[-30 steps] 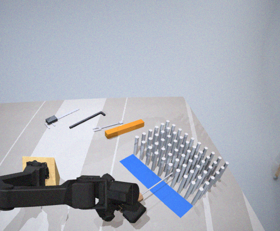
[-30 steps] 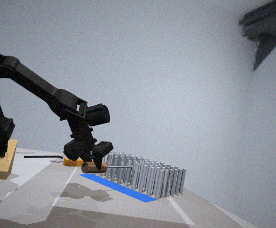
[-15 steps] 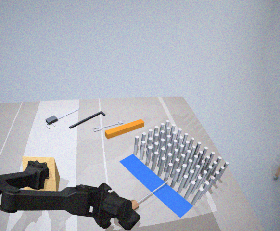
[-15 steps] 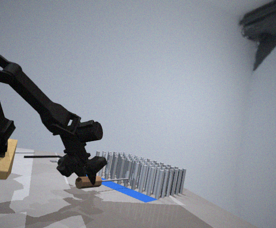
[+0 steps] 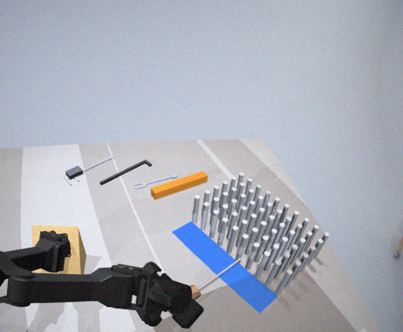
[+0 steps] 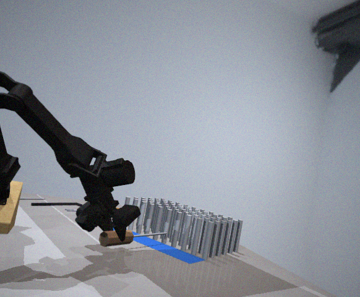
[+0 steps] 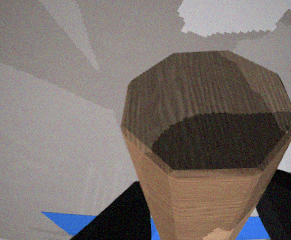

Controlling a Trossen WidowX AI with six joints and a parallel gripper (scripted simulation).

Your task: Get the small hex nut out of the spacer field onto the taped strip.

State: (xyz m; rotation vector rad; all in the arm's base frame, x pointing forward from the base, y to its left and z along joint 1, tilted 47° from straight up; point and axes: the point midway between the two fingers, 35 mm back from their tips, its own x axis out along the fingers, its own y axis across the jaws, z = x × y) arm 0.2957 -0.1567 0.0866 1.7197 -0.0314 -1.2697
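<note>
Right now my gripper tip is 14 cm short of the blue taped strip, 12 cm to the right of it and 3 cm above it. Round my gripper tip: wooden-handled tool: 9 cm ahead, 5 cm to the left; then red cube: 23 cm behind, 35 cm to the right, 3 cm below; then orange bar: 8 cm ahead, 47 cm to the left, 2 cm below.
</note>
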